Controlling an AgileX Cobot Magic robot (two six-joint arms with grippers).
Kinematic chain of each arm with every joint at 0, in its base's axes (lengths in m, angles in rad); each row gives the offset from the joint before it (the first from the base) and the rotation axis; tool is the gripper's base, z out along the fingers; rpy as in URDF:
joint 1: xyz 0 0 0.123 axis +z
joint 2: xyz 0 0 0 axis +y
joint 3: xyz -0.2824 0 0.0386 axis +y
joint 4: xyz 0.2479 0 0.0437 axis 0.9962 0 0.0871
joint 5: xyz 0 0 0 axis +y
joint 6: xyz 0.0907 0 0.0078 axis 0.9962 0 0.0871
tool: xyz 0 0 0 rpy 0 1.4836 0
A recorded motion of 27 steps. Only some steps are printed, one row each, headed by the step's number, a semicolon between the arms.
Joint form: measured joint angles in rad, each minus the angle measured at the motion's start. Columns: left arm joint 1, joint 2, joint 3, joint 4, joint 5, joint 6; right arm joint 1, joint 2, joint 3, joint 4, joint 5, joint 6.
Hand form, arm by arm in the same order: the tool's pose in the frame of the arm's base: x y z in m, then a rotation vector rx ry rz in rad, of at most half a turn. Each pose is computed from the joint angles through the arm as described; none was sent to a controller.
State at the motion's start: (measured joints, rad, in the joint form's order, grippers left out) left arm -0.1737 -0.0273 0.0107 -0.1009 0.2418 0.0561; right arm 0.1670 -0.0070 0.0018 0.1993 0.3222 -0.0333
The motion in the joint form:
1: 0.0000 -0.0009 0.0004 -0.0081 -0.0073 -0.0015; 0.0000 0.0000 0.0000 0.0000 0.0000 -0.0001
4: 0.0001 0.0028 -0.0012 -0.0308 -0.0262 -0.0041; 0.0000 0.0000 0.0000 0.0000 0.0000 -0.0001
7: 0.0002 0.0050 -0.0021 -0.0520 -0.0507 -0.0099; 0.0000 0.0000 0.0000 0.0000 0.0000 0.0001
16: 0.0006 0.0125 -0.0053 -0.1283 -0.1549 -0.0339; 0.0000 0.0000 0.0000 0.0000 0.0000 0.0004
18: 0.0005 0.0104 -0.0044 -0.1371 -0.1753 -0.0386; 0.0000 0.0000 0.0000 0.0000 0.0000 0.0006
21: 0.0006 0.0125 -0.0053 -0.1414 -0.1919 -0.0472; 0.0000 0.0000 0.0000 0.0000 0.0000 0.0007
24: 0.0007 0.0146 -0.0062 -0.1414 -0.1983 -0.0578; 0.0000 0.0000 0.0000 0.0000 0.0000 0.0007
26: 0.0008 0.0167 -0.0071 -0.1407 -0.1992 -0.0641; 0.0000 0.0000 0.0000 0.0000 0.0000 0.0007
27: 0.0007 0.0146 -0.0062 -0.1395 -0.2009 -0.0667; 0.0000 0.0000 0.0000 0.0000 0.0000 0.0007
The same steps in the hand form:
1: 0.0528 -0.0116 0.1897 0.1229 1.6988 -0.1895; 0.0519 0.0146 0.1843 -0.0551 1.8025 0.2871
4: 0.0531 -0.0119 0.1918 0.1029 1.6836 -0.2118; 0.0519 0.0146 0.1843 -0.0551 1.8025 0.2871
7: 0.0534 -0.0121 0.1943 0.0799 1.6621 -0.2345; 0.0519 0.0146 0.1843 -0.0550 1.8025 0.2872
16: 0.0544 -0.0114 0.2044 -0.0103 1.5673 -0.3142; 0.0519 0.0146 0.1843 -0.0547 1.8025 0.2874
18: 0.0543 -0.0110 0.2060 -0.0237 1.5463 -0.3241; 0.0519 0.0146 0.1843 -0.0545 1.8026 0.2876
21: 0.0544 -0.0107 0.2077 -0.0363 1.5315 -0.3332; 0.0519 0.0146 0.1843 -0.0544 1.8026 0.2876
24: 0.0546 -0.0105 0.2085 -0.0456 1.5266 -0.3410; 0.0519 0.0146 0.1843 -0.0544 1.8026 0.2876
26: 0.0547 -0.0105 0.2087 -0.0502 1.5270 -0.3452; 0.0519 0.0146 0.1843 -0.0544 1.8026 0.2876
27: 0.0546 -0.0105 0.2087 -0.0515 1.5242 -0.3464; 0.0519 0.0146 0.1843 -0.0544 1.8026 0.2876

